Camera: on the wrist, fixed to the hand. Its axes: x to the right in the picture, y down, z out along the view.
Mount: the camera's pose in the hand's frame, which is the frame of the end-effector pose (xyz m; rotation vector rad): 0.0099 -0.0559 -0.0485 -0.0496 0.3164 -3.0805
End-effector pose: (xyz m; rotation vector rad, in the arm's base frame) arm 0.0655 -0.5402 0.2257 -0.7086 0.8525 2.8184
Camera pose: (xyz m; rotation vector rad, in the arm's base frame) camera 0.0895 -0.5204 0.1578 -0.7893 -0.4879 -0.1138
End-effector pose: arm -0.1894 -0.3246 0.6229 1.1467 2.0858 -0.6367
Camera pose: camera -0.2569 -0.3140 0.6530 2.0201 -1.3001 0.7354
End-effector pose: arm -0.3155 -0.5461 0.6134 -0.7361 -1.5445 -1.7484
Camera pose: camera -0.3647 -0.5918 0.5808 -1.4975 0.5761 0.9074
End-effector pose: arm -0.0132 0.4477 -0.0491 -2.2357 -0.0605 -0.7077
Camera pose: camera -0.0420 0.4514 0.0197 -0.0705 2.2264 1.2916
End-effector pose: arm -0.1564 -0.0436 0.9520 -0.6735 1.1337 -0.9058
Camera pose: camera -0.2156 -0.0799 0.9794 1.1940 0.5236 1.7956
